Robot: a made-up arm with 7 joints. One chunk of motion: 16 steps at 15 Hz.
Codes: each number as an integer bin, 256 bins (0 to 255) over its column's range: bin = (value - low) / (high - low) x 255, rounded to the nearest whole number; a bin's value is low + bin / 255 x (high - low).
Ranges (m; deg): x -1.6..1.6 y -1.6..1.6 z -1.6..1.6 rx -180..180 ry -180..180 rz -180..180
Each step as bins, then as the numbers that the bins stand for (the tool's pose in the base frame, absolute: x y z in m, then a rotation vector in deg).
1 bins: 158 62 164 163 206 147
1 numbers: 0.3827 -0.8220 0.4580 50.12 110.82 27.53
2 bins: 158 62 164 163 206 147
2 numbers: 0.3827 -0.8220 0.4580 50.12 110.82 27.53
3 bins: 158 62 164 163 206 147
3 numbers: 0.3827 -0.8220 0.4580 50.12 110.82 27.53
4 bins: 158 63 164 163 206 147
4 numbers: 0.3827 -0.8094 0.4580 50.12 110.82 27.53
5 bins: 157 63 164 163 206 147
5 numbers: 0.3702 -0.8094 0.4580 50.12 110.82 27.53
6 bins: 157 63 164 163 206 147
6 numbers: 0.3702 -0.8094 0.4580 50.12 110.82 27.53
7 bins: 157 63 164 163 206 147
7 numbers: 0.3702 -0.8094 0.4580 50.12 110.82 27.53
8 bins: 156 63 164 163 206 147
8 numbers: 0.3576 -0.8094 0.4580 50.12 110.82 27.53
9 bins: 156 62 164 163 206 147
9 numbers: 0.3576 -0.8220 0.4580 50.12 110.82 27.53
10 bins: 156 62 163 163 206 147
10 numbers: 0.3576 -0.8220 0.4455 50.12 110.82 27.53
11 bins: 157 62 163 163 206 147
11 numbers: 0.3702 -0.8220 0.4455 50.12 110.82 27.53
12 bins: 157 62 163 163 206 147
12 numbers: 0.3702 -0.8220 0.4455 50.12 110.82 27.53
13 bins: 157 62 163 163 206 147
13 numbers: 0.3702 -0.8220 0.4455 50.12 110.82 27.53
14 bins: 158 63 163 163 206 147
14 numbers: 0.3827 -0.8094 0.4455 50.12 110.82 27.53
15 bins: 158 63 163 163 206 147
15 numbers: 0.3827 -0.8094 0.4455 50.12 110.82 27.53
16 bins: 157 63 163 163 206 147
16 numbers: 0.3702 -0.8094 0.4455 50.12 110.82 27.53
